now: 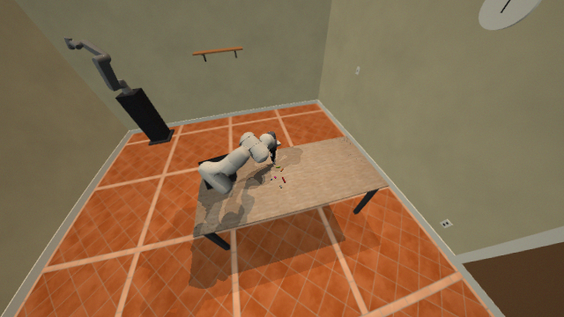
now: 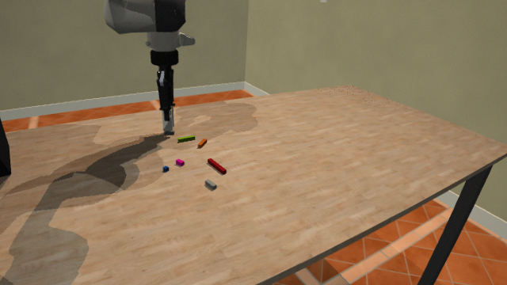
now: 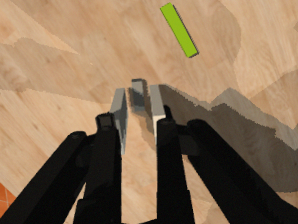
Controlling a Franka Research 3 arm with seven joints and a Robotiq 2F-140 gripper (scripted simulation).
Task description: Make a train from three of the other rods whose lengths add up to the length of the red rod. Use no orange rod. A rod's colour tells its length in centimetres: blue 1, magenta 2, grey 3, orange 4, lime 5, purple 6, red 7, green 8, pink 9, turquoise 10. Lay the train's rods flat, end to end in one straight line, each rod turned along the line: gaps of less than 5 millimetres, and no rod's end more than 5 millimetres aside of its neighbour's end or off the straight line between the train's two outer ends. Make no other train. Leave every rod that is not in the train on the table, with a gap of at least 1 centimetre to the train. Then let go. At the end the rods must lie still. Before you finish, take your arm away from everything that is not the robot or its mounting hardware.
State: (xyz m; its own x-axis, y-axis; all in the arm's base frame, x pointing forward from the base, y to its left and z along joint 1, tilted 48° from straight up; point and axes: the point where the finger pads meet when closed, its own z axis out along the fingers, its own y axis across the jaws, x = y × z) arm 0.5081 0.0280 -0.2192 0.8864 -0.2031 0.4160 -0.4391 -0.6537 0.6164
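Now: hand 7 cm past the blue rod, 20 cm to the left of it and 5 cm above it. Also, from my hand: orange rod: 6 cm ahead, 11 cm to the right, 5 cm below; magenta rod: 3 cm behind, 19 cm to the right, 5 cm below; lime rod: 3 cm ahead, 6 cm to the right, 5 cm below.
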